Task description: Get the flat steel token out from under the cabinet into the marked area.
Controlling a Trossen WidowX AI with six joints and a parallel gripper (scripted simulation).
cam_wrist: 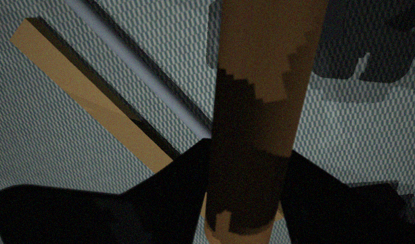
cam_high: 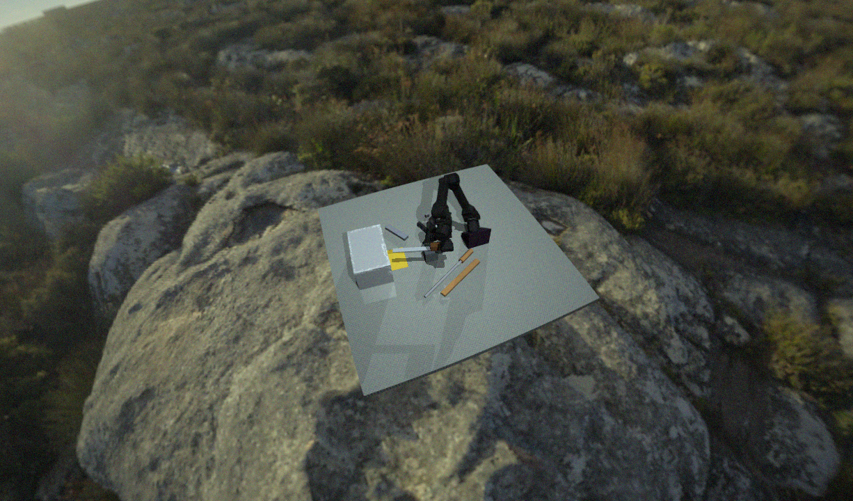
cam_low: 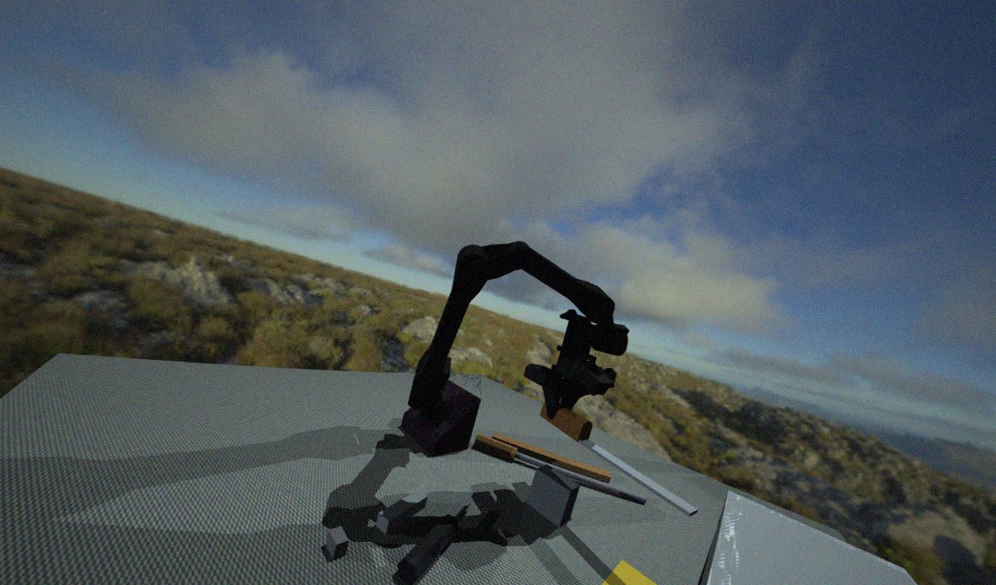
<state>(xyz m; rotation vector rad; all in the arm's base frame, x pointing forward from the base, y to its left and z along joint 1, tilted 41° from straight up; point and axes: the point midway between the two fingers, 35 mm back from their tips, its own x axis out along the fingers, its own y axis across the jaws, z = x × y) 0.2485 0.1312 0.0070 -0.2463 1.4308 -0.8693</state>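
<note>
Right now the grey block is 6 cm ahead of my gripper tip, 6 cm to the right of it and 11 cm below it. From my gripper tip the other things lie so: grey bar (7 cm behind, 28 cm to the right, 13 cm below); then small grey cube (7 cm behind, 39 cm to the right, 13 cm below); then wooden stick (3 cm behind, 12 cm to the left, 14 cm below).
</note>
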